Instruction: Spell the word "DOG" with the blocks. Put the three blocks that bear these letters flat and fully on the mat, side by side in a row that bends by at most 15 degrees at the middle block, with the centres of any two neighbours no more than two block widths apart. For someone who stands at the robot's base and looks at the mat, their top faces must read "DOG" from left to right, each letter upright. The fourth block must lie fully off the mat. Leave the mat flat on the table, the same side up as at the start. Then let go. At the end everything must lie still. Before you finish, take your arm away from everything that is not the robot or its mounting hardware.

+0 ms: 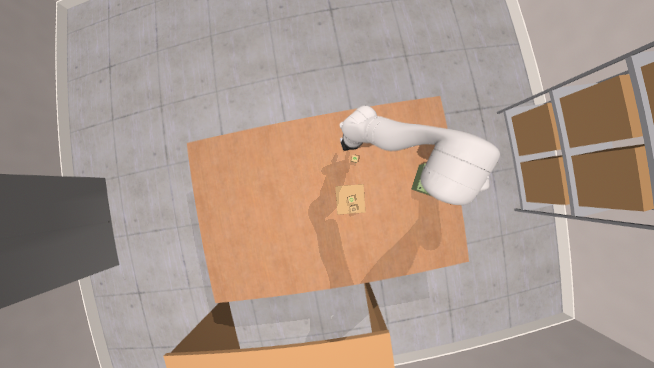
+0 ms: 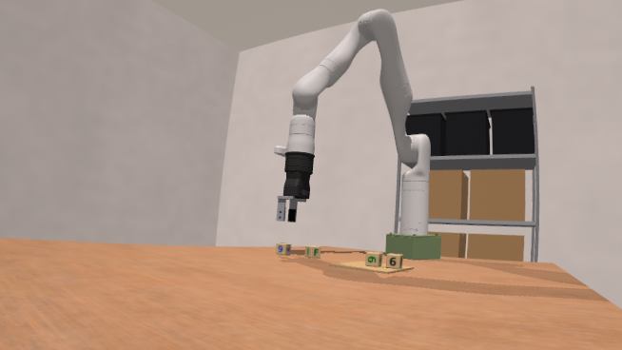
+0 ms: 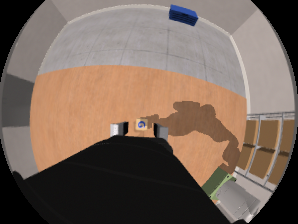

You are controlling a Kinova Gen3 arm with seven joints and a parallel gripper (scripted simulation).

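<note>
Now: the blue-lettered block 9 cm below my hand. From my hand the other things lie so: green-lettered block: 9 cm below, 8 cm to the left, 2 cm behind; then tan mat: 27 cm to the left, 10 cm below, 4 cm ahead; then wooden block: 27 cm to the left, 9 cm below, 3 cm ahead.
</note>
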